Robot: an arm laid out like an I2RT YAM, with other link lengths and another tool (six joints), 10 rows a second.
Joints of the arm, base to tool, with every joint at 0 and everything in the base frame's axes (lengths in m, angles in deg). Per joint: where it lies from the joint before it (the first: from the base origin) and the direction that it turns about. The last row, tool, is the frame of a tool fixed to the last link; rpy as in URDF.
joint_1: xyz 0 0 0.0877 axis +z
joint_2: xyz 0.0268 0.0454 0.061 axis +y
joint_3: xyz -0.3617 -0.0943 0 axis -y
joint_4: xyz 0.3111 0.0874 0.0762 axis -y
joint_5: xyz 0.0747 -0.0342 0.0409 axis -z
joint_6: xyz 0.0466 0 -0.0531 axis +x
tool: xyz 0.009 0.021 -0.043 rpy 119.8 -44.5 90
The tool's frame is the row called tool.
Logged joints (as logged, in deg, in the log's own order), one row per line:
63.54 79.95 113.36 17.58 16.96 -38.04
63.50 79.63 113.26 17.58 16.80 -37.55
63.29 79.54 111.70 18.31 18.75 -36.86
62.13 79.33 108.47 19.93 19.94 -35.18
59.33 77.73 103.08 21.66 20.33 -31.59
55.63 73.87 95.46 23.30 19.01 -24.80
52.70 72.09 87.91 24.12 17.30 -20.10
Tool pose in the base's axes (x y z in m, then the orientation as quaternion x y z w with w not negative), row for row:
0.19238 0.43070 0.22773 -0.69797 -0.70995 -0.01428 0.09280
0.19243 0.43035 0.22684 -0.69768 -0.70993 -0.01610 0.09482
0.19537 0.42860 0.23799 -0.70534 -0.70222 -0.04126 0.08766
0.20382 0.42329 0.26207 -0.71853 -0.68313 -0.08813 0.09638
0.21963 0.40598 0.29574 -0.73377 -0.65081 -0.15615 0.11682
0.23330 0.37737 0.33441 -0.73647 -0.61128 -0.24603 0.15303
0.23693 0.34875 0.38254 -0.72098 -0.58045 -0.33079 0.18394
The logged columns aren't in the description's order. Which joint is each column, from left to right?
Columns, left to right: joint_1, joint_3, joint_2, joint_6, joint_5, joint_4.
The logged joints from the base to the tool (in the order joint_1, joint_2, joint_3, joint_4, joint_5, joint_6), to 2 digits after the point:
63.54 113.36 79.95 -38.04 16.96 17.58
63.50 113.26 79.63 -37.55 16.80 17.58
63.29 111.70 79.54 -36.86 18.75 18.31
62.13 108.47 79.33 -35.18 19.94 19.93
59.33 103.08 77.73 -31.59 20.33 21.66
55.63 95.46 73.87 -24.80 19.01 23.30
52.70 87.91 72.09 -20.10 17.30 24.12

